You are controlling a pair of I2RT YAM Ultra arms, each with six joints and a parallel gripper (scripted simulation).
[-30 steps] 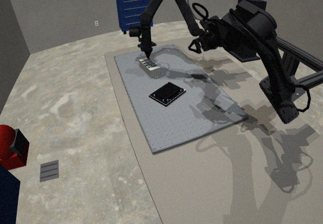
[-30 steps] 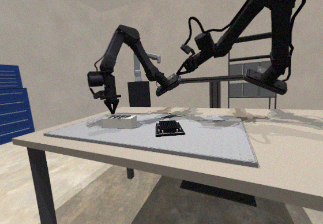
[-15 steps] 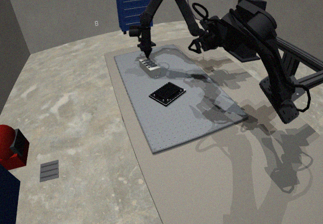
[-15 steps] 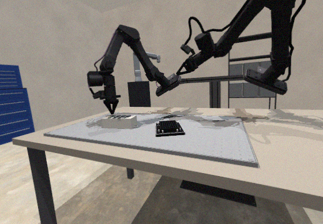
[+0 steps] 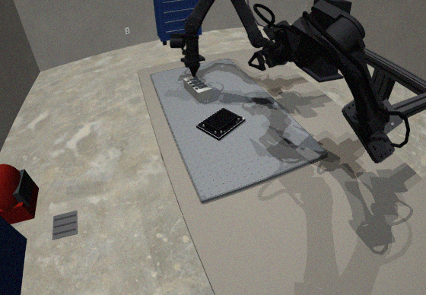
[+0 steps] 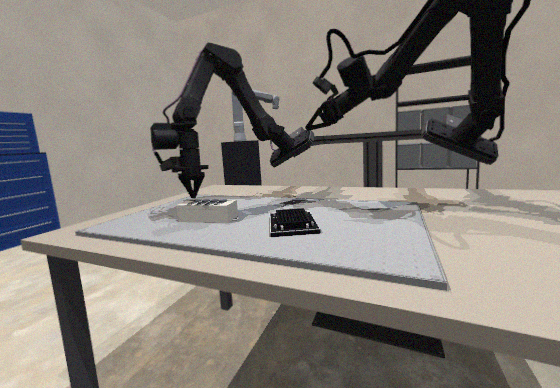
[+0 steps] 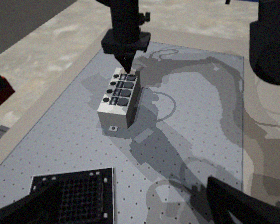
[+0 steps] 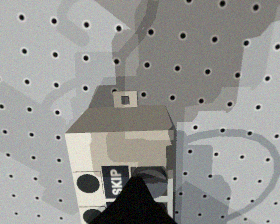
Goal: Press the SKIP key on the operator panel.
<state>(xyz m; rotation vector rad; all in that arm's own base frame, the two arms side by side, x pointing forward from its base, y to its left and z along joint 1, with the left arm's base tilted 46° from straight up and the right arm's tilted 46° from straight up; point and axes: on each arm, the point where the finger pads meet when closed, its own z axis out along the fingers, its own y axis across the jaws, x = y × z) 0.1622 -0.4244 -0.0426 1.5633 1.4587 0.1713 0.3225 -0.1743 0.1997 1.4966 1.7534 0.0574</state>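
Observation:
My right gripper is now 1 cm past the operator panel, 5 cm to the right of it and 3 cm above it.

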